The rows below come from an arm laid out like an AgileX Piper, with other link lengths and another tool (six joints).
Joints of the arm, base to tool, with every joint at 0 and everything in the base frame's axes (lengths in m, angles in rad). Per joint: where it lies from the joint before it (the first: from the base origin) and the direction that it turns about. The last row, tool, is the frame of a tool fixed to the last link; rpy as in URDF.
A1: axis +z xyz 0 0 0.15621
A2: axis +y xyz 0 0 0
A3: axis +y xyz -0.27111 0 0.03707
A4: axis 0.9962 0 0.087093 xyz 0.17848 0 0.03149
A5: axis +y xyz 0 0 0
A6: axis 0.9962 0 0.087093 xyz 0.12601 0 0.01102
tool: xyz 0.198 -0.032 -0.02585 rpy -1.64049 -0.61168 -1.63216
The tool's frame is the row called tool.
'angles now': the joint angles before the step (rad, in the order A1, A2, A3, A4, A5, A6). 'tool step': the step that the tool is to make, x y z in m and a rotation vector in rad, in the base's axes. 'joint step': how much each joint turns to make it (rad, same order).
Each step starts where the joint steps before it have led.
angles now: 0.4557 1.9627 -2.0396 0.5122 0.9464 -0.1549
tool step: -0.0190 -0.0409 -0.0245 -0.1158 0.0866 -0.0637
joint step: 0.0001 -0.0348 0.0304 -0.1431 0.0984 0.1237
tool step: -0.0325 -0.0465 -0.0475 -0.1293 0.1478 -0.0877
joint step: 0.0001 -0.0226 0.1294 -0.1168 0.0542 0.1169
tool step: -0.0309 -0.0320 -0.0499 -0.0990 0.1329 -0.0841
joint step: 0.0088 0.0116 0.1586 -0.0748 -0.0268 0.1015
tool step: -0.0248 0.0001 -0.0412 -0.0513 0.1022 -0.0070
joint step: 0.0361 0.0697 0.0686 -0.0115 -0.0308 0.0428
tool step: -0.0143 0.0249 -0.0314 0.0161 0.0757 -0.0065
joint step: 0.0372 0.0963 -0.0035 0.0499 -0.0394 0.0232
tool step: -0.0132 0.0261 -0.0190 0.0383 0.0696 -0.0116
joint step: 0.0209 0.0790 -0.0315 0.0736 -0.0092 0.0044
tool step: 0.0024 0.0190 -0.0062 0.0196 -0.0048 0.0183
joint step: 0.0276 0.0433 -0.0472 0.0163 -0.0113 0.0002
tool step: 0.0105 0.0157 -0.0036 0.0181 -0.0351 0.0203
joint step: 0.0219 0.0309 -0.0405 0.0001 -0.0292 -0.0070
